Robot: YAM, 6 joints.
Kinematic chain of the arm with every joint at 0, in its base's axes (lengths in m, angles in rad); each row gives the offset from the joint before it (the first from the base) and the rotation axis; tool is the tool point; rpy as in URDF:
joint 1: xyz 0 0 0.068 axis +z
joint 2: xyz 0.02 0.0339 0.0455 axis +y
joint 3: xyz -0.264 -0.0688 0 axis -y
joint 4: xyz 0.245 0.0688 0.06 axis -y
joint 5: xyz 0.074 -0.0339 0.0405 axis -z
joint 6: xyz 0.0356 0 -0.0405 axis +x
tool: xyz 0 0 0 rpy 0 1.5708 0
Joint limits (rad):
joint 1: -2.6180..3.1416
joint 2: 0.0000..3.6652
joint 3: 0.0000..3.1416
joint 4: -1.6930..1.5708
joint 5: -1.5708..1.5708
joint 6: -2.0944..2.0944
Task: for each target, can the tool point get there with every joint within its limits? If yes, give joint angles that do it. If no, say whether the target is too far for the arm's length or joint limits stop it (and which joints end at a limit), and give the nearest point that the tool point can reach.
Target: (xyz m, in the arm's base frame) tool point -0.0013 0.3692 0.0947
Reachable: yes | joints 1.4828 2.0598 0.9361 0.3946 -1.2466 -1.4056
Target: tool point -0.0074 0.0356 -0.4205
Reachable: no: joint limits stop it (at a limit: joint 2) | nearest point -0.0162 0.0780 -0.3385 | short by 0.093 m
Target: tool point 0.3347 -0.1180 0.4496
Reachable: yes | joints -0.2528 1.5715 1.4590 0.5603 1.0312 -0.2889
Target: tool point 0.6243 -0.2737 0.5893
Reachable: no: too far | nearest point 0.4837 -0.2120 0.4789 | short by 0.189 m
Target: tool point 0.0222 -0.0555 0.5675
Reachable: yes | joints -1.3505 1.0169 2.0649 -1.1662 -0.2701 -1.3582
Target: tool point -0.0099 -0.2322 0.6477
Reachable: yes | joints -1.6208 1.7404 2.8212 -0.8070 -0.0490 -1.7208
